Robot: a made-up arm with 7 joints. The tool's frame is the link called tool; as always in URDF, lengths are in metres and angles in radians. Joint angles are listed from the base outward.
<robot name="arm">
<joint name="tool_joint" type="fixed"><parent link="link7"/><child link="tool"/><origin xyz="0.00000 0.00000 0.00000" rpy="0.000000 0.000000 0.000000"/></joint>
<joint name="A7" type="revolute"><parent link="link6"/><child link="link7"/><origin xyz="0.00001 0.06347 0.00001" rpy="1.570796 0.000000 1.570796"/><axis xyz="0 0 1"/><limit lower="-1.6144" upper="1.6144"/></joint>
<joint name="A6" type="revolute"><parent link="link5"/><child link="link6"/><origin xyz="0.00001 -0.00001 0.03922" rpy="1.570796 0.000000 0.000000"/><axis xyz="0 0 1"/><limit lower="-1.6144" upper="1.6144"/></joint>
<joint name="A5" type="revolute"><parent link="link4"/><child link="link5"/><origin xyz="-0.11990 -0.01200 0.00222" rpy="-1.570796 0.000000 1.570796"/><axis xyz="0 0 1"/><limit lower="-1.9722" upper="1.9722"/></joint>
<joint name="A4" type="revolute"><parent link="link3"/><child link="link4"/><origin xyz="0.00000 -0.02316 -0.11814" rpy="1.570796 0.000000 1.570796"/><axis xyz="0 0 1"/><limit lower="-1.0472" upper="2.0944"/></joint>
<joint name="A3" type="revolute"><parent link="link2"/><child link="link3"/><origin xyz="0.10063 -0.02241 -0.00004" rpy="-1.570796 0.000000 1.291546"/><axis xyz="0 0 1"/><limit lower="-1.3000" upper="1.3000"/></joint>
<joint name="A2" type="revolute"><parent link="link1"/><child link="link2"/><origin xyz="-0.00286 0.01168 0.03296" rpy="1.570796 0.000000 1.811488"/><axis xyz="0 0 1"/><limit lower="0.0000" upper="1.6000"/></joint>
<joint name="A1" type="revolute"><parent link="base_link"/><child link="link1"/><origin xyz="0.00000 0.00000 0.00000" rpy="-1.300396 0.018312 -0.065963"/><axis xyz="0 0 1"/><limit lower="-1.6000" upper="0.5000"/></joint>
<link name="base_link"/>
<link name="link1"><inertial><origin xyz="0.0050 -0.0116 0.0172"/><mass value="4.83"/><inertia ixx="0.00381" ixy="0" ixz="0" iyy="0.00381" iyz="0" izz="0.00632"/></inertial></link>
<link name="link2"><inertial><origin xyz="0.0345 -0.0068 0.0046"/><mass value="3.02"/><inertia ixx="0.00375" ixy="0.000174" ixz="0" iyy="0.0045" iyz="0" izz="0.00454"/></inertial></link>
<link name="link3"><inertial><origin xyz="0.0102 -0.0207 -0.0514"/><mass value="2.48"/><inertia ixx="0.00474" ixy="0" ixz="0" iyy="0.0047" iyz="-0.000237" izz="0.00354"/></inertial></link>
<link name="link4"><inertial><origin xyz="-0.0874 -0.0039 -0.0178"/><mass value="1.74"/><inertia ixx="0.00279" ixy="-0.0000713" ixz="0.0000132" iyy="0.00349" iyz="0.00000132" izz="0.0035"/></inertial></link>
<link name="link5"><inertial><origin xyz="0.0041 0.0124 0.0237"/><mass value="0.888"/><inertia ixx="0.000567" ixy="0" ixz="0" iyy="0.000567" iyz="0" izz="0.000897"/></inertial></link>
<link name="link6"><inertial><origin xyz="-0.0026 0.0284 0.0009"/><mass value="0.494"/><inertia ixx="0.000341" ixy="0" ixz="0" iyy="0.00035" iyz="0" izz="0.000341"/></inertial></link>
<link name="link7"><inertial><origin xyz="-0.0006 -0.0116 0.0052"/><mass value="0.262"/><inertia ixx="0.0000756" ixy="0" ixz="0" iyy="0.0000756" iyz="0" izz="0.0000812"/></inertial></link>
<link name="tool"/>
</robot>
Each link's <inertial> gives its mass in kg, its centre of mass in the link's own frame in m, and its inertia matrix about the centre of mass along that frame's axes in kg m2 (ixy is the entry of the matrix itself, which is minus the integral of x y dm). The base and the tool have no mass. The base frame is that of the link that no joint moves.
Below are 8 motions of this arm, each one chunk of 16 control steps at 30 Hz.
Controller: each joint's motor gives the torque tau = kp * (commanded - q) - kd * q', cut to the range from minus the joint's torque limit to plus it. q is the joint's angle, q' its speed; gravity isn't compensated. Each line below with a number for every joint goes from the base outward.
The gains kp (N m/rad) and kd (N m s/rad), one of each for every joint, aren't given. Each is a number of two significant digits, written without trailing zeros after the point. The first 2 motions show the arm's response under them.
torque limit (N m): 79 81 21 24 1.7 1.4 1.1
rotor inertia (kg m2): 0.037 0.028 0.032 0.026 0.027 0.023 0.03
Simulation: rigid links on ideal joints. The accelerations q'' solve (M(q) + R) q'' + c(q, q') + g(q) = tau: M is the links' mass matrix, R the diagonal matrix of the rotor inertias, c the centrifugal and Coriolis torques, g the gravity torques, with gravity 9.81 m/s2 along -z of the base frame. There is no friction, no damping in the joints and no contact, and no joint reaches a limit. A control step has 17 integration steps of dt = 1/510 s. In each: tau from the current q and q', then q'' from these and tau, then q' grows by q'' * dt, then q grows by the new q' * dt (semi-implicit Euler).
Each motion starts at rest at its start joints. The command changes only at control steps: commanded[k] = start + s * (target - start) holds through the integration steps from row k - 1 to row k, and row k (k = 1, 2, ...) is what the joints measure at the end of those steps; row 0 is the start. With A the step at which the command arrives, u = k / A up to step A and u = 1 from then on. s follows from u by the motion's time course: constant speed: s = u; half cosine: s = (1 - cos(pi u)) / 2; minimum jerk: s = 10 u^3 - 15 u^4 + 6 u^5; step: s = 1 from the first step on.
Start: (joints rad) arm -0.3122 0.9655 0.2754 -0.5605 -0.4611 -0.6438 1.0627
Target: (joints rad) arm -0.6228 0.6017 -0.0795 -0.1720 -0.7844 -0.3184 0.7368
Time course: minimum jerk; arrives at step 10
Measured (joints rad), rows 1 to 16:
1: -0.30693 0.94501 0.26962 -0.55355 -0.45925 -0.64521 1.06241
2: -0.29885 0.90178 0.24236 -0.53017 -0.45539 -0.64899 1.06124
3: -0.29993 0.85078 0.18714 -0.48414 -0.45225 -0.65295 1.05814
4: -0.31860 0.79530 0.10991 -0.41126 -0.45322 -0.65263 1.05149
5: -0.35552 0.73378 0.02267 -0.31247 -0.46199 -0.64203 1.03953
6: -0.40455 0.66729 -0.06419 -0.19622 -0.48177 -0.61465 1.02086
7: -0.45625 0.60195 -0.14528 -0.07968 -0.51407 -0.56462 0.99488
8: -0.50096 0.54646 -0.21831 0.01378 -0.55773 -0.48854 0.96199
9: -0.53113 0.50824 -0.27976 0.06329 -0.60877 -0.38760 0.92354
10: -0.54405 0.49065 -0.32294 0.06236 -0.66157 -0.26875 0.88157
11: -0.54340 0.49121 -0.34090 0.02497 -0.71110 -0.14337 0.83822
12: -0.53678 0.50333 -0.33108 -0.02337 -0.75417 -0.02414 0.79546
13: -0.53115 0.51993 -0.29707 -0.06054 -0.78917 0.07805 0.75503
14: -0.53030 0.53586 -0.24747 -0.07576 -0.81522 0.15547 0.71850
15: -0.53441 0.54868 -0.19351 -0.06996 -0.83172 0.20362 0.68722
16: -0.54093 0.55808 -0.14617 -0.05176 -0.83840 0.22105 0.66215
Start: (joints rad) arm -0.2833 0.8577 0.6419 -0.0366 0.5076 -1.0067 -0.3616
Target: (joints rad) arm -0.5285 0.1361 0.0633 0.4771 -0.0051 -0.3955 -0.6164
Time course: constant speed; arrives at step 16
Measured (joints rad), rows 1 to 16:
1: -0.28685 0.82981 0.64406 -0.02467 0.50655 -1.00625 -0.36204
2: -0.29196 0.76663 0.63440 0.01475 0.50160 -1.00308 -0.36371
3: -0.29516 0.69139 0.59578 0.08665 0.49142 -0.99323 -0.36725
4: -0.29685 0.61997 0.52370 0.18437 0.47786 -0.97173 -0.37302
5: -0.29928 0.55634 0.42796 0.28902 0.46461 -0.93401 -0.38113
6: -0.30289 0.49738 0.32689 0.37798 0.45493 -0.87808 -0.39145
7: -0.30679 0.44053 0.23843 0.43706 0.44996 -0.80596 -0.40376
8: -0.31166 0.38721 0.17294 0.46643 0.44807 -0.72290 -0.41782
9: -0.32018 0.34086 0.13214 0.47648 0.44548 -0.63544 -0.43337
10: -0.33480 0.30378 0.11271 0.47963 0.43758 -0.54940 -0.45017
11: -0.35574 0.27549 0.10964 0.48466 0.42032 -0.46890 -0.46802
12: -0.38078 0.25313 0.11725 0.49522 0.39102 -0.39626 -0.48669
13: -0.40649 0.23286 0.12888 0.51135 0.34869 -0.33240 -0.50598
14: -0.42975 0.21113 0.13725 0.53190 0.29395 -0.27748 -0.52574
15: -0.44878 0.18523 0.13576 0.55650 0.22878 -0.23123 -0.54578
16: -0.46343 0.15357 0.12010 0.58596 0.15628 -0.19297 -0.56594
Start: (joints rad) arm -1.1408 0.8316 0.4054 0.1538 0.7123 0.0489 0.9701
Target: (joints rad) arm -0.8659 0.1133 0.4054 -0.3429 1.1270 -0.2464 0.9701
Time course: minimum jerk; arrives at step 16
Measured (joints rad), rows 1 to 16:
1: -1.12557 0.81968 0.41167 0.15165 0.71265 0.04826 0.97019
2: -1.09408 0.79143 0.42056 0.15803 0.71405 0.04748 0.97027
3: -1.05930 0.75395 0.42253 0.18025 0.71774 0.04886 0.97009
4: -1.02638 0.70923 0.41651 0.21047 0.72569 0.05476 0.96946
5: -0.99499 0.65506 0.40728 0.23267 0.74009 0.06642 0.96826
6: -0.96297 0.58879 0.39972 0.23263 0.76274 0.08314 0.96643
7: -0.92916 0.51039 0.39490 0.20491 0.79450 0.10217 0.96402
8: -0.89413 0.42337 0.39002 0.15376 0.83517 0.11932 0.96113
9: -0.85955 0.33379 0.38144 0.08896 0.88359 0.13003 0.95786
10: -0.82741 0.24851 0.36764 0.02081 0.93779 0.13022 0.95433
11: -0.79969 0.17370 0.35030 -0.04306 0.99526 0.11700 0.95064
12: -0.77819 0.11405 0.33342 -0.09842 1.05312 0.08885 0.94692
13: -0.76410 0.07248 0.32161 -0.14356 1.10836 0.04588 0.94332
14: -0.75756 0.04983 0.31857 -0.17799 1.15815 -0.01017 0.94004
15: -0.75748 0.04462 0.32631 -0.20162 1.20011 -0.07592 0.93730
16: -0.76165 0.05260 0.34509 -0.21505 1.23262 -0.14663 0.93527

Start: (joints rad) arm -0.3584 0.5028 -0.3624 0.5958 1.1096 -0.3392 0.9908
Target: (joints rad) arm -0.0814 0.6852 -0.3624 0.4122 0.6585 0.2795 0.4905
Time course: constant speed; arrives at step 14
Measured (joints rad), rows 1 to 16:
1: -0.35271 0.49598 -0.36244 0.60564 1.10922 -0.33506 0.99012
2: -0.33561 0.48512 -0.37239 0.62125 1.10662 -0.32213 0.98737
3: -0.30794 0.47939 -0.39871 0.63007 1.09961 -0.30010 0.98121
4: -0.27360 0.48084 -0.43544 0.63086 1.08697 -0.27060 0.97059
5: -0.23720 0.48762 -0.47063 0.62713 1.06818 -0.23591 0.95479
6: -0.20255 0.49764 -0.49442 0.62189 1.04306 -0.19788 0.93343
7: -0.17242 0.50997 -0.50282 0.61577 1.01170 -0.15733 0.90647
8: -0.14841 0.52458 -0.49721 0.60765 0.97446 -0.11405 0.87419
9: -0.13087 0.54143 -0.48182 0.59605 0.93208 -0.06727 0.83716
10: -0.11886 0.55992 -0.46152 0.58013 0.88560 -0.01624 0.79614
11: -0.11057 0.57891 -0.44056 0.56002 0.83634 0.03928 0.75201
12: -0.10379 0.59708 -0.42222 0.53680 0.78571 0.09872 0.70573
13: -0.09642 0.61336 -0.40886 0.51224 0.73513 0.16073 0.65821
14: -0.08684 0.62716 -0.40193 0.48834 0.68587 0.22336 0.61026
15: -0.07770 0.63557 -0.40122 0.47403 0.64051 0.28304 0.56338
16: -0.07173 0.63642 -0.40576 0.47441 0.60219 0.33580 0.51954

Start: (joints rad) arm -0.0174 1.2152 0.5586 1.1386 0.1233 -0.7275 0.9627
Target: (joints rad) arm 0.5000 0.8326 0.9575 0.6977 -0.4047 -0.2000 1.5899
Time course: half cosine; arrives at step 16
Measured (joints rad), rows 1 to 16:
1: -0.01845 1.19730 0.55832 1.13431 0.12265 -0.72632 0.96302
2: -0.01574 1.15387 0.55055 1.12461 0.12124 -0.72245 0.96421
3: -0.00401 1.09660 0.53241 1.11351 0.12027 -0.71429 0.96697
4: 0.01789 1.03465 0.51057 1.10247 0.12109 -0.69966 0.97220
5: 0.04930 0.97408 0.49679 1.08934 0.12415 -0.67650 0.98100
6: 0.08864 0.91892 0.50086 1.07118 0.12823 -0.64343 0.99451
7: 0.13372 0.87204 0.52601 1.04677 0.13032 -0.59990 1.01390
8: 0.18208 0.83512 0.56907 1.01671 0.12617 -0.54611 1.04017
9: 0.23150 0.80824 0.62348 0.98227 0.11130 -0.48285 1.07408
10: 0.28012 0.78977 0.68238 0.94453 0.08204 -0.41156 1.11598
11: 0.32622 0.77694 0.73995 0.90459 0.03632 -0.33449 1.16570
12: 0.36809 0.76699 0.79144 0.86430 -0.02577 -0.25482 1.22254
13: 0.40401 0.75800 0.83303 0.82665 -0.10194 -0.17638 1.28518
14: 0.43253 0.74929 0.86188 0.79541 -0.18786 -0.10317 1.35173
15: 0.45253 0.74124 0.87647 0.77418 -0.27770 -0.03872 1.41983
16: 0.46322 0.73484 0.87678 0.76543 -0.36481 0.01439 1.48673

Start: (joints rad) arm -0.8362 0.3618 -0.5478 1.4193 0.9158 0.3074 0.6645
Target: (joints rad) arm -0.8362 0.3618 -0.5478 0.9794 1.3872 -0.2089 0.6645
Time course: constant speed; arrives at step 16
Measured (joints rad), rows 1 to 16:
1: -0.82529 0.35770 -0.54894 1.41155 0.91739 0.30611 0.66486
2: -0.80098 0.34627 -0.55472 1.39890 0.92223 0.30026 0.66574
3: -0.77208 0.33016 -0.56663 1.38808 0.93087 0.28682 0.66688
4: -0.74487 0.31347 -0.58258 1.37902 0.94364 0.26371 0.66800
5: -0.72308 0.30026 -0.59815 1.36771 0.96084 0.23009 0.66890
6: -0.70880 0.29323 -0.60913 1.35061 0.98287 0.18645 0.66947
7: -0.70291 0.29305 -0.61345 1.32694 1.01010 0.13459 0.66971
8: -0.70503 0.29855 -0.61153 1.29819 1.04274 0.07735 0.66970
9: -0.71351 0.30751 -0.60527 1.26652 1.08065 0.01829 0.66956
10: -0.72576 0.31742 -0.59696 1.23366 1.12330 -0.03898 0.66942
11: -0.73888 0.32608 -0.58872 1.20068 1.16966 -0.09136 0.66936
12: -0.75033 0.33195 -0.58233 1.16834 1.21836 -0.13682 0.66942
13: -0.75838 0.33437 -0.57922 1.13736 1.26776 -0.17455 0.66961
14: -0.76230 0.33351 -0.58025 1.10841 1.31625 -0.20497 0.66989
15: -0.76217 0.33020 -0.58546 1.08192 1.36234 -0.22948 0.67024
16: -0.75872 0.32565 -0.59398 1.05791 1.40490 -0.25011 0.67060

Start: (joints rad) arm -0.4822 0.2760 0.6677 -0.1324 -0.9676 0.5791 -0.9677
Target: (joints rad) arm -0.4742 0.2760 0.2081 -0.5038 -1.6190 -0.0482 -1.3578
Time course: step
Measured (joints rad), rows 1 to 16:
1: -0.45160 0.28564 0.58787 -0.17607 -0.99083 0.55025 -0.97827
2: -0.40745 0.29202 0.42450 -0.26304 -1.05332 0.47779 -1.00621
3: -0.38672 0.27576 0.24522 -0.34324 -1.14742 0.37970 -1.04747
4: -0.39018 0.23966 0.08357 -0.39082 -1.26397 0.27367 -1.09806
5: -0.40461 0.20153 -0.03914 -0.40591 -1.39212 0.17394 -1.15434
6: -0.41835 0.17736 -0.10759 -0.40210 -1.52053 0.09030 -1.21312
7: -0.42541 0.17302 -0.11543 -0.39151 -1.63926 0.02743 -1.27165
8: -0.42537 0.18545 -0.06729 -0.37822 -1.74093 -0.01547 -1.32761
9: -0.42129 0.20734 0.02199 -0.36151 -1.82091 -0.04358 -1.37900
10: -0.41630 0.23144 0.13051 -0.34232 -1.87688 -0.06424 -1.42417
11: -0.41138 0.25253 0.23451 -0.32575 -1.90842 -0.08433 -1.46182
12: -0.40584 0.26727 0.31384 -0.31822 -1.91668 -0.10841 -1.49107
13: -0.39950 0.27372 0.35587 -0.32261 -1.90405 -0.13775 -1.51150
14: -0.39395 0.27171 0.35678 -0.33610 -1.87384 -0.17050 -1.52320
15: -0.39162 0.26312 0.32089 -0.35187 -1.83017 -0.20243 -1.52670
16: -0.39396 0.25098 0.25916 -0.36329 -1.77773 -0.22813 -1.52290

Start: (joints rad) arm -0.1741 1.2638 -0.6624 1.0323 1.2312 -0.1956 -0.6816
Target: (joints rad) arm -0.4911 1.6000 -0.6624 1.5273 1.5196 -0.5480 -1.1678
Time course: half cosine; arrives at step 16
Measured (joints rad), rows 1 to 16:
1: -0.17623 1.24675 -0.66367 1.03954 1.23209 -0.19369 -0.68153
2: -0.17885 1.20959 -0.67601 1.04546 1.23330 -0.19090 -0.68157
3: -0.18178 1.16832 -0.70718 1.04014 1.23314 -0.19290 -0.68238
4: -0.18752 1.13450 -0.75213 1.02640 1.23088 -0.20564 -0.68494
5: -0.19819 1.11516 -0.79654 1.01353 1.22685 -0.23355 -0.69043
6: -0.21491 1.11377 -0.82602 1.01215 1.22214 -0.27832 -0.70003
7: -0.23849 1.13120 -0.83295 1.03070 1.21840 -0.33835 -0.71480
8: -0.26956 1.16631 -0.81758 1.07250 1.21777 -0.40880 -0.73550
9: -0.30754 1.21657 -0.78555 1.13407 1.22267 -0.48242 -0.76256
10: -0.34955 1.27825 -0.74523 1.20647 1.23520 -0.55121 -0.79611
11: -0.39047 1.34603 -0.70600 1.27981 1.25653 -0.60846 -0.83593
12: -0.42475 1.41270 -0.67651 1.34833 1.28674 -0.65014 -0.88140
13: -0.44900 1.47006 -0.66224 1.41131 1.32512 -0.67528 -0.93141
14: -0.46310 1.51113 -0.66342 1.46916 1.37047 -0.68534 -0.98435
15: -0.46900 1.53236 -0.67495 1.51880 1.42097 -0.68340 -1.03821
16: -0.46887 1.53434 -0.68875 1.55303 1.47372 -0.67324 -1.09075

